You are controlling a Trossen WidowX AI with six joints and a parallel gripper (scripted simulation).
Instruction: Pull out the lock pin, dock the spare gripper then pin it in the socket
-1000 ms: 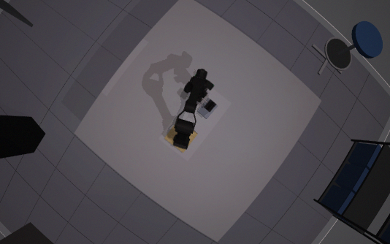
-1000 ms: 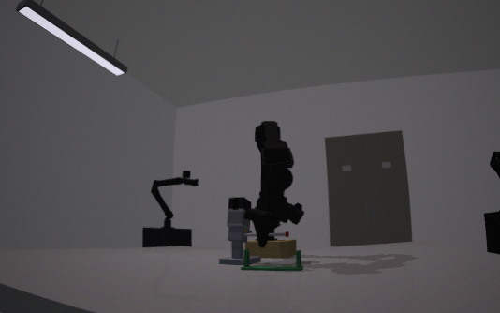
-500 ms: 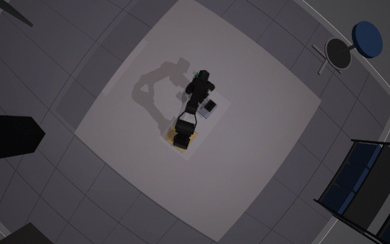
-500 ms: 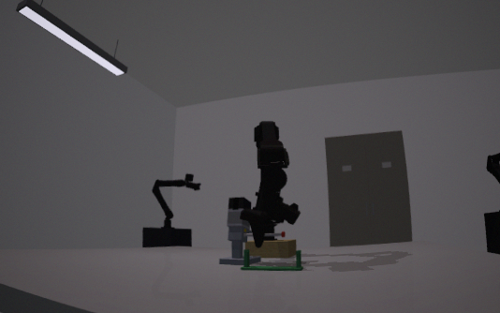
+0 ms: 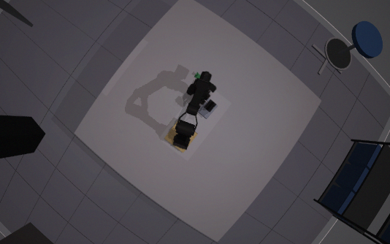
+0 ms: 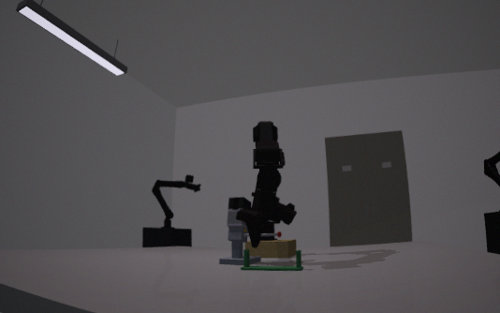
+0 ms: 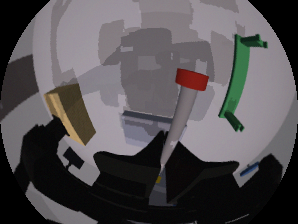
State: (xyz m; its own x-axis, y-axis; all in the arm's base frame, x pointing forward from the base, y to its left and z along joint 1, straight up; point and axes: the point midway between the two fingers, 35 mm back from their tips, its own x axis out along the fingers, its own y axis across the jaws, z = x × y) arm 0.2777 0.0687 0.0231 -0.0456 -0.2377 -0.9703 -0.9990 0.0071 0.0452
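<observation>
Right now the grey mount is 10 mm behind my gripper tip and 50 mm to the right of it. Also, from my gripper tip: spare gripper: 10 mm behind, 50 mm to the right, 80 mm above; then green rack: 110 mm ahead, 80 mm to the left, 20 mm below.
</observation>
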